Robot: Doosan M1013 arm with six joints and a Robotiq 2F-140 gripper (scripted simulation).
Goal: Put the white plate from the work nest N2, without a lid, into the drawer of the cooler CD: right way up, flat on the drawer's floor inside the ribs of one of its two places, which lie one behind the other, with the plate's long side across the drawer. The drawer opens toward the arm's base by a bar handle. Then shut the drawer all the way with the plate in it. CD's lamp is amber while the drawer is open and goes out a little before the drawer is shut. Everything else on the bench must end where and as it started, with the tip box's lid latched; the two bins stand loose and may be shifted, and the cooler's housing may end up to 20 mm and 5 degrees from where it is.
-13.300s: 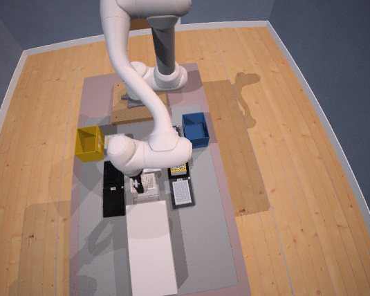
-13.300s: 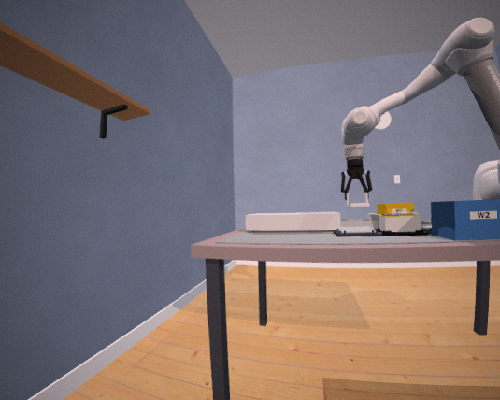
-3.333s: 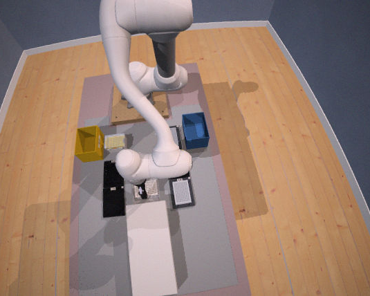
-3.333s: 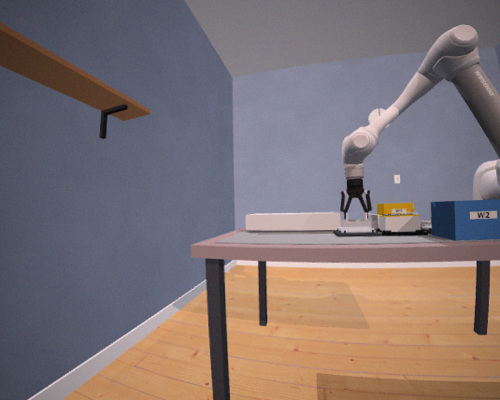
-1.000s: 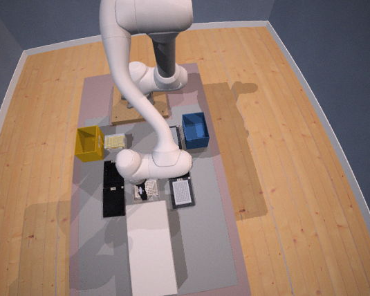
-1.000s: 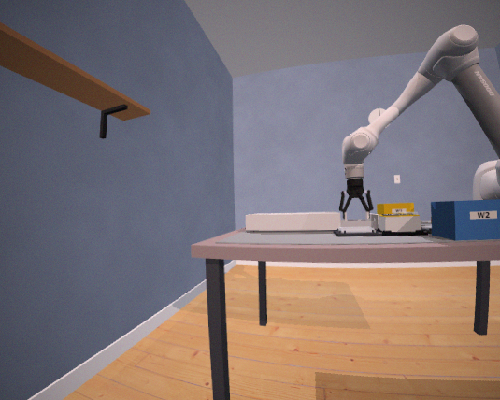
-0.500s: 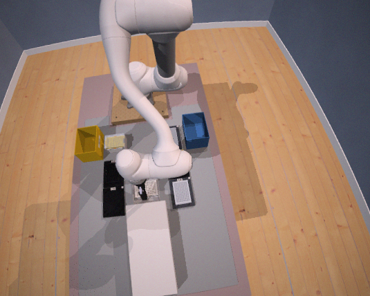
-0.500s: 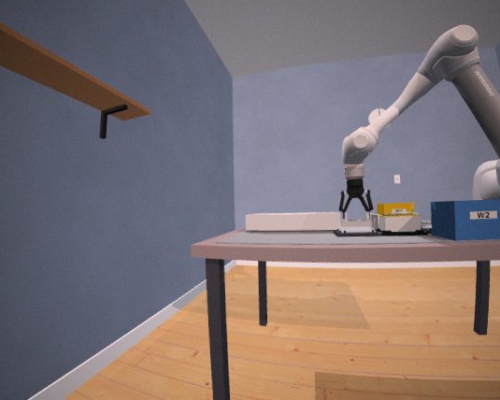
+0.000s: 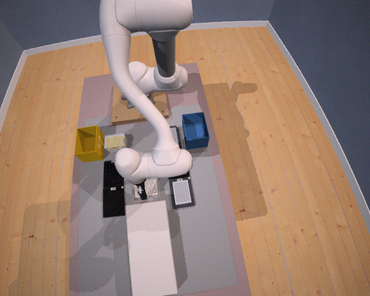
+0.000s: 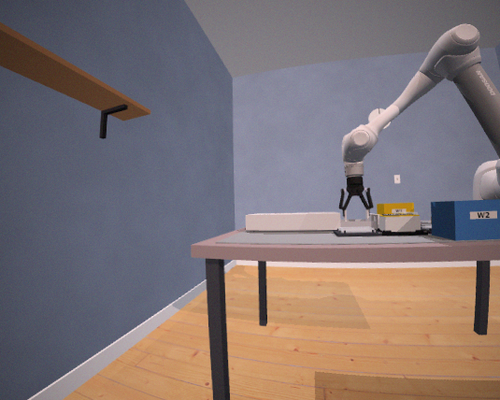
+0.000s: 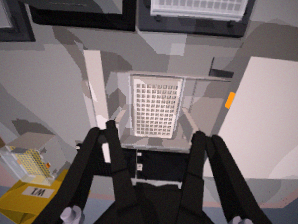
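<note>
My gripper is now 30 mm above the white plate. Also, from my hand: cooler CD: 170 mm ahead, 20 mm below; then drawer: 40 mm ahead, 30 mm below; then black nest N2: 190 mm to the right, 50 mm below, 50 mm ahead.
</note>
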